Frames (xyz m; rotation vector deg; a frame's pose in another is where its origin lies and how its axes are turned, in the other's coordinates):
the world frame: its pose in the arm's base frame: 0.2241 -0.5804 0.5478 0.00 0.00 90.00
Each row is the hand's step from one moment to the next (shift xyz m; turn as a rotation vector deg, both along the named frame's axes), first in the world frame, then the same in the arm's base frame.
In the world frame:
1: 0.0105 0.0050 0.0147 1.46 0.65 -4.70
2: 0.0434 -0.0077 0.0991 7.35 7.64 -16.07
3: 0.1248 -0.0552 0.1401 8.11 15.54 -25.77
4: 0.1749 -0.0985 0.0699 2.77 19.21 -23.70
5: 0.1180 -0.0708 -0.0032 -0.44 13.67 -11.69
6: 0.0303 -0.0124 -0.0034 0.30 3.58 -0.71
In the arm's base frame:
1: -0.0050 0.0105 0.0147 -0.65 1.46 -4.70
2: 0.0077 0.0434 0.0991 -7.64 7.35 -16.07
3: 0.0552 0.1248 0.1401 -15.54 8.11 -25.77
4: 0.0985 0.1749 0.0699 -19.21 2.77 -23.70
5: 0.0708 0.1180 -0.0032 -13.67 -0.44 -11.69
6: 0.0124 0.0303 -0.0034 -3.58 0.30 -0.71

